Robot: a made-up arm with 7 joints.
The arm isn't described. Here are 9 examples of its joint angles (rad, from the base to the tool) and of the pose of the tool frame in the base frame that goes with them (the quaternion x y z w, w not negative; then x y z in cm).
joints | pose
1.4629 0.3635 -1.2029 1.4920 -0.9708 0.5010 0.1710 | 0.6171 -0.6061 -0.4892 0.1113 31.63 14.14 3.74
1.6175 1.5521 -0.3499 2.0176 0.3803 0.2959 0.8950 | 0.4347 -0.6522 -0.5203 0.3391 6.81 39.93 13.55
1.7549 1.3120 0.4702 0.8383 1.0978 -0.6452 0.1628 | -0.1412 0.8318 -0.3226 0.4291 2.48 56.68 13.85
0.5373 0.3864 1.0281 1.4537 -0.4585 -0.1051 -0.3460 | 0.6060 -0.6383 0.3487 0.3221 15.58 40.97 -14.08
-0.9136 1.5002 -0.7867 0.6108 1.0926 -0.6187 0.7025 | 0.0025 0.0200 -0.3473 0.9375 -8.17 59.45 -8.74
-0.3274 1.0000 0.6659 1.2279 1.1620 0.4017 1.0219 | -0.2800 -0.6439 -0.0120 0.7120 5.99 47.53 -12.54
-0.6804 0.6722 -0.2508 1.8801 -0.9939 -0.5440 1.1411 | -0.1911 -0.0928 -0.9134 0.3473 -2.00 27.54 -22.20
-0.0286 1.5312 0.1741 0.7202 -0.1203 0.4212 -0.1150 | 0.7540 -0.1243 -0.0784 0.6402 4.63 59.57 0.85
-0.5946 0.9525 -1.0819 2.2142 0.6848 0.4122 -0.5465 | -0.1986 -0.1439 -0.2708 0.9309 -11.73 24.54 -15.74
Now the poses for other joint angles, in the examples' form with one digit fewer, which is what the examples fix.
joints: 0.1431 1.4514 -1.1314 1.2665 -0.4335 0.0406 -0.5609
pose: 0.443 -0.278 -0.721 0.454 5.8 50.9 -15.0
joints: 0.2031 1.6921 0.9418 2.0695 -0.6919 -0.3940 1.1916
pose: 0.767 -0.049 -0.604 0.211 2.7 37.1 18.6
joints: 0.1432 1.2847 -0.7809 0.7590 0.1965 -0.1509 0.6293
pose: 0.127 -0.082 -0.460 0.875 5.9 54.8 -17.3
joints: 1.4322 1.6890 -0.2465 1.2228 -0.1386 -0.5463 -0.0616
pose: 0.755 -0.617 -0.214 0.063 2.1 53.7 15.3
